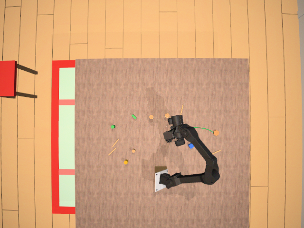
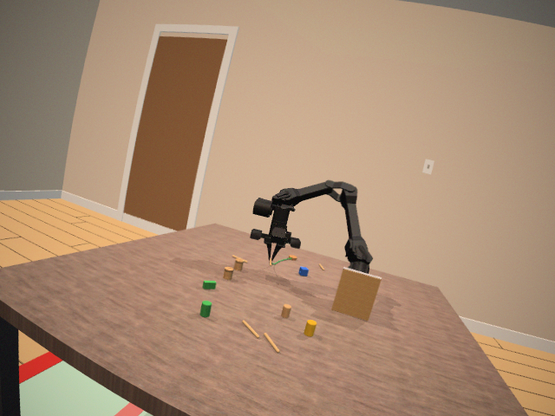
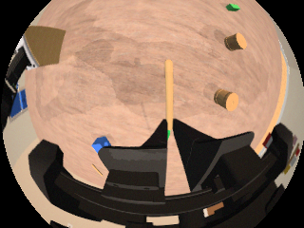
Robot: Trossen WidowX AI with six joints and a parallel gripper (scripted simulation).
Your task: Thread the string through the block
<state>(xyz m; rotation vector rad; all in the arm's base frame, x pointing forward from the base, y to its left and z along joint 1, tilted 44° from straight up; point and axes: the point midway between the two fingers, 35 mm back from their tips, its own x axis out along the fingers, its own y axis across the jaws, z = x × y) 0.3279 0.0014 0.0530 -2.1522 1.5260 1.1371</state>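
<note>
The thin wooden stick lies 1 cm to the left of my gripper tip and 1 cm behind it. From my gripper tip the other things lie so: yellow peg: 31 cm to the left, 28 cm behind, 4 cm below; round wooden button: 31 cm to the right, 5 cm below, 2 cm ahead; blue block: 14 cm to the right, 10 cm behind, 4 cm below.
</note>
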